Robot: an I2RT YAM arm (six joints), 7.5 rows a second.
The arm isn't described. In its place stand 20 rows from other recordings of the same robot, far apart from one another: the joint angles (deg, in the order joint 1, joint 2, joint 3, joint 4, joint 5, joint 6), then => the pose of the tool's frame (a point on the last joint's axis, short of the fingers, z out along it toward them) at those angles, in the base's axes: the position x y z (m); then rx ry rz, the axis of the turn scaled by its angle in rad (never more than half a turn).
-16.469, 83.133, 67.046, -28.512, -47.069, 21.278 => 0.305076 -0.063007 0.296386 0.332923 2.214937 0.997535
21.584, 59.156, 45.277, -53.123, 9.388, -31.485 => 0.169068 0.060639 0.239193 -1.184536 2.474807 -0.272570
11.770, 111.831, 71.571, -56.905, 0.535, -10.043 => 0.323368 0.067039 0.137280 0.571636 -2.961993 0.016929
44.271, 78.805, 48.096, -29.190, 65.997, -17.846 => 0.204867 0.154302 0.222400 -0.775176 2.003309 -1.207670
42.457, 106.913, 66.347, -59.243, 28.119, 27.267 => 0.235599 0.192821 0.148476 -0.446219 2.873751 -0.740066
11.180, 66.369, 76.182, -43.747, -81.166, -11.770 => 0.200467 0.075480 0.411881 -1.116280 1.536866 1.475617
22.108, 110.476, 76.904, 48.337, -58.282, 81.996 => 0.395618 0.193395 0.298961 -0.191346 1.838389 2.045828
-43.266, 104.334, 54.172, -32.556, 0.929, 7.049 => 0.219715 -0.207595 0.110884 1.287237 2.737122 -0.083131
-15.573, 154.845, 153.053, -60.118, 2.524, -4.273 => 0.536428 -0.151128 0.181369 0.276561 2.646517 -0.172450
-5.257, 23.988, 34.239, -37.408, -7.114, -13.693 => 0.106441 -0.005366 0.273573 -0.227338 2.029073 -0.080091
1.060, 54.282, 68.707, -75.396, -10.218, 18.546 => 0.140975 0.008925 0.351646 0.342310 2.629513 0.350405
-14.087, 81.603, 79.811, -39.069, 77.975, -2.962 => 0.272589 -0.104302 0.373716 0.902562 1.861226 -1.684363
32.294, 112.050, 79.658, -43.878, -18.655, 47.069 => 0.318264 0.214623 0.172956 -0.332855 -3.036999 -0.620939
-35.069, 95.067, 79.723, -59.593, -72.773, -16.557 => 0.279342 -0.154554 0.287862 0.133658 2.071688 1.251716
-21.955, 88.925, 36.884, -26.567, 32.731, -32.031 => 0.209448 -0.105185 0.119292 0.171288 -2.917291 0.896598
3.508, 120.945, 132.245, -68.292, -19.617, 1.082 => 0.441264 0.039025 0.356590 -0.183993 2.538674 0.469276
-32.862, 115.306, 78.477, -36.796, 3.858, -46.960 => 0.331159 -0.216777 0.148257 -0.347271 2.924741 -0.347972
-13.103, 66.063, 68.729, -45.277, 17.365, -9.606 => 0.225789 -0.063464 0.353024 0.227269 2.325160 -0.550402
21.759, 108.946, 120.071, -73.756, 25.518, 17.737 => 0.361696 0.127855 0.375097 0.050596 2.531806 -0.330861
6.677, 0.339, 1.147, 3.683, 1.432, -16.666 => 0.108746 0.011835 0.187093 -0.282523 1.467525 -0.159320
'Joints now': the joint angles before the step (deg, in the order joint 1, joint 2, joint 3, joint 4, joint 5, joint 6). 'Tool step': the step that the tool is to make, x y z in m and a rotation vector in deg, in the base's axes. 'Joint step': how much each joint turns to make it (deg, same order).
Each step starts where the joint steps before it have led.
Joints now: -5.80, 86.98, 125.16, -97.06, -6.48, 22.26
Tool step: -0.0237, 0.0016, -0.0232, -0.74, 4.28, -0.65
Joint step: 0.01, -7.53, -12.81, 1.10, 1.34, 0.01
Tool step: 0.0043, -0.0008, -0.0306, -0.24, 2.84, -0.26
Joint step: 0.00, -3.14, -10.95, 5.01, 0.59, 0.01
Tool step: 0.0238, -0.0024, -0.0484, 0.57, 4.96, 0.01
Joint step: -0.01, 0.77, -11.58, 7.37, -0.07, 0.01
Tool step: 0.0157, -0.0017, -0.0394, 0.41, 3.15, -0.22
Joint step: -0.03, 1.34, -8.18, 6.36, -0.03, 0.21
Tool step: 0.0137, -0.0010, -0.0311, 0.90, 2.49, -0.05
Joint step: 0.00, 2.41, -5.04, 4.90, -0.61, 0.22
